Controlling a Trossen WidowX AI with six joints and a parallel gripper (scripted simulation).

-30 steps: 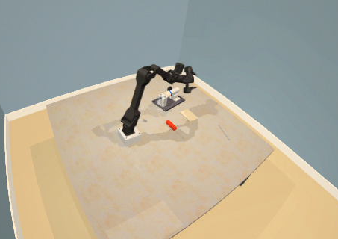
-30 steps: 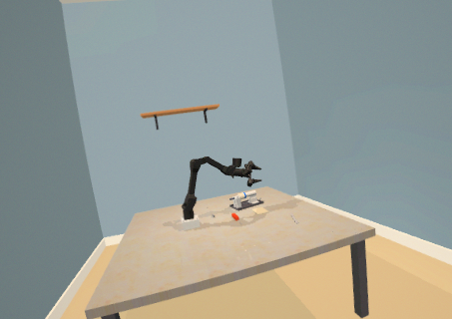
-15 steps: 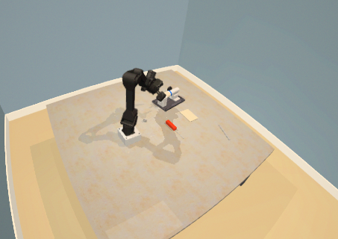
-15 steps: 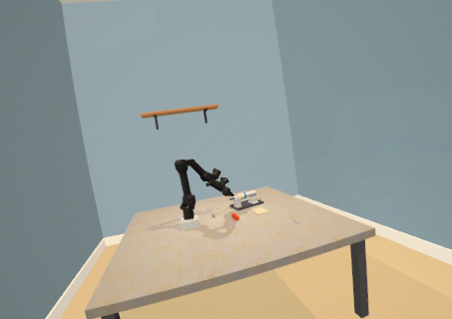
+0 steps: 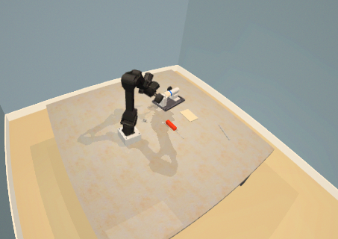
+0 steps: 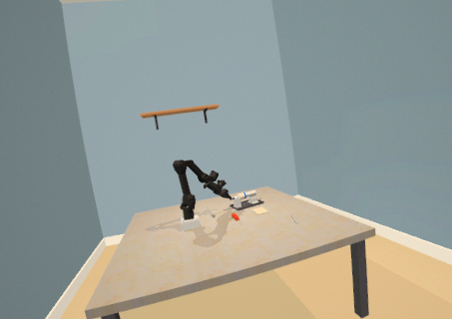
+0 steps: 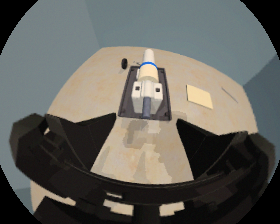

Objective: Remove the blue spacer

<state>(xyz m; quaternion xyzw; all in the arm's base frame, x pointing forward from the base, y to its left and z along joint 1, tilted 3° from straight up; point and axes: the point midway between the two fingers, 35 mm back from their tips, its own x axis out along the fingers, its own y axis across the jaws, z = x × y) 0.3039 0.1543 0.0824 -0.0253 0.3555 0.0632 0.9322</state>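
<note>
Now: gripper tip 90 mm short of the cream cylinder, 20 mm above it and 10 mm to the right of it. The rest, counted from my gripper tip: grey-blue shaft 100 mm ahead, 20 mm below, 10 mm to the left; tan card 190 mm to the right, 160 mm ahead, 100 mm below; blue spacer 130 mm ahead, 20 mm to the left, 20 mm below.
</note>
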